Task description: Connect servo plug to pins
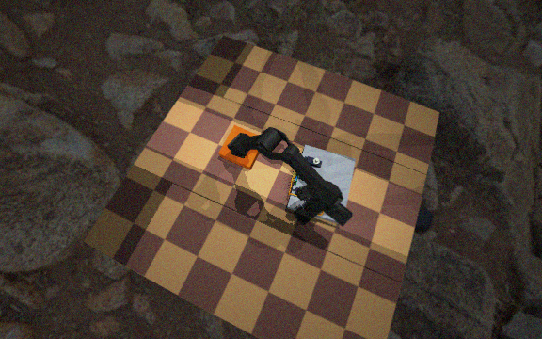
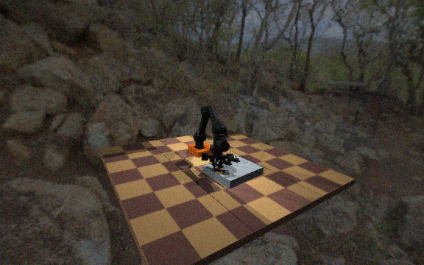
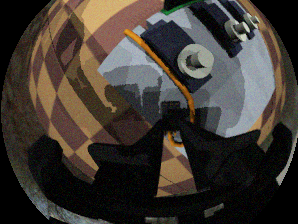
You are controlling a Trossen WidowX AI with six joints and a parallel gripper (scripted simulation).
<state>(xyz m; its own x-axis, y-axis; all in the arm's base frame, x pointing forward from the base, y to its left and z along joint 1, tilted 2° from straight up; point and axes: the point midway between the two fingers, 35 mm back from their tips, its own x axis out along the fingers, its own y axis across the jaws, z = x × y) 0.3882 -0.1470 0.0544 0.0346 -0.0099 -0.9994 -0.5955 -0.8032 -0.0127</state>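
My gripper tip is 13 cm to the right of the dark servo and 6 cm past it. The rest, counted from my gripper tip: grey printed holder: 13 cm to the left, 5 cm ahead, 3 cm below.
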